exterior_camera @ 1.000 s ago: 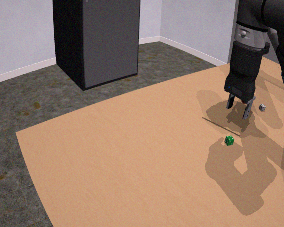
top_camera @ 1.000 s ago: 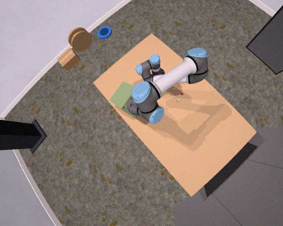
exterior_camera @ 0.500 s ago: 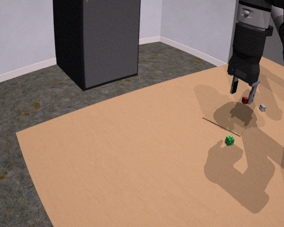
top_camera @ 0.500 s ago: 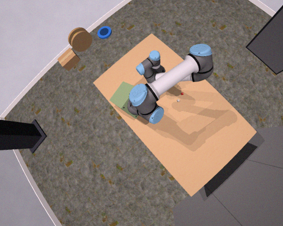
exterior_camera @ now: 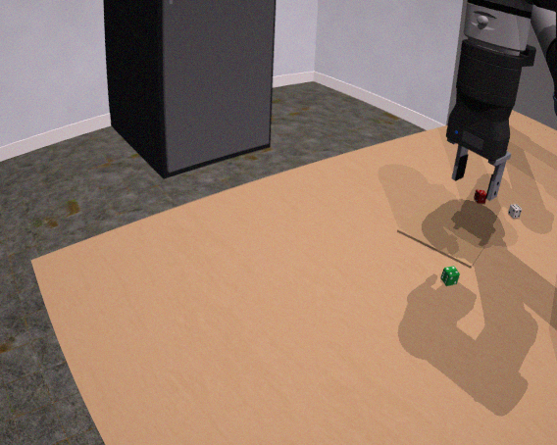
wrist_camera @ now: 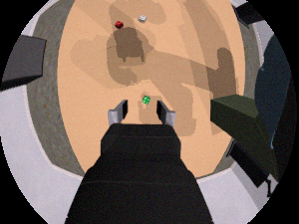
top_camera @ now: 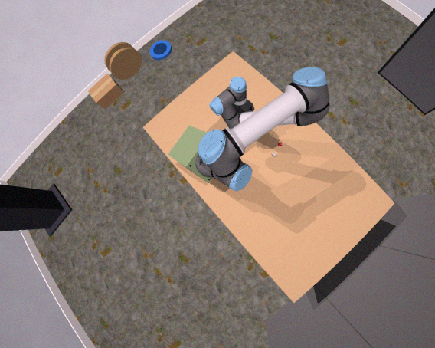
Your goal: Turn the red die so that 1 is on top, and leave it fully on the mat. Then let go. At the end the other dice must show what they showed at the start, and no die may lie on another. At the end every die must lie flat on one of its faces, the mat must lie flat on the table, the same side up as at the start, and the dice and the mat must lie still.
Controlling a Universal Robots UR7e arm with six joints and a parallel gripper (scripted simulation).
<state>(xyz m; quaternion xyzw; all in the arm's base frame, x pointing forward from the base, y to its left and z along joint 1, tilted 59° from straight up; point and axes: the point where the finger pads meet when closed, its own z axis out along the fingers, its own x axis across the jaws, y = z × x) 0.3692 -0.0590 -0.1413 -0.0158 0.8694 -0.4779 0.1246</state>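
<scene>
My gripper is now 250 mm to the left of the red die, 150 mm above it and 70 mm short of it. The rest, counted from my hand: white die: 270 mm to the right, 150 mm below, 10 mm behind; then mat: 160 mm below, 100 mm to the right, 60 mm ahead; then green die: 150 mm below, 20 mm to the left, 10 mm behind.
</scene>
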